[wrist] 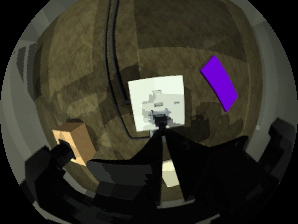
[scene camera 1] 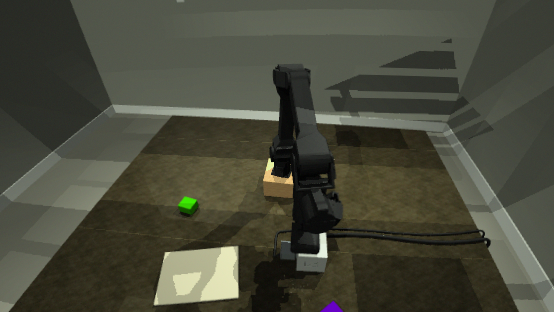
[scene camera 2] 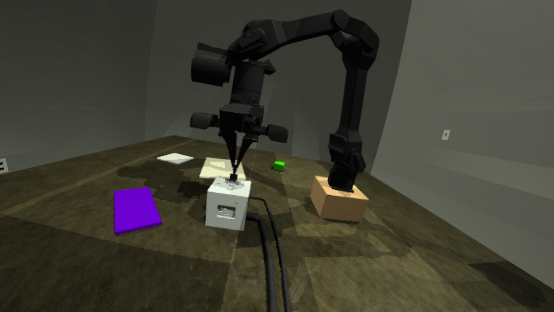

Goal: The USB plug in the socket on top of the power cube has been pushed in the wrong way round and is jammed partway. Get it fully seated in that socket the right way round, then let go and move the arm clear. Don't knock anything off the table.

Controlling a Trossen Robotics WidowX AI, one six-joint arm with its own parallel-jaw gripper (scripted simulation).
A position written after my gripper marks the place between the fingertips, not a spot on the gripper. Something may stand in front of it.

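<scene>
You'd see my gripper (scene camera 2: 235,167) here, and it's visible at (wrist: 162,132) and (scene camera 1: 303,236) too. I'm also looking at a purple flat block (scene camera 2: 135,209), and the wrist view has that block as well (wrist: 213,71). There's a cream sheet (scene camera 1: 213,272), too.
</scene>
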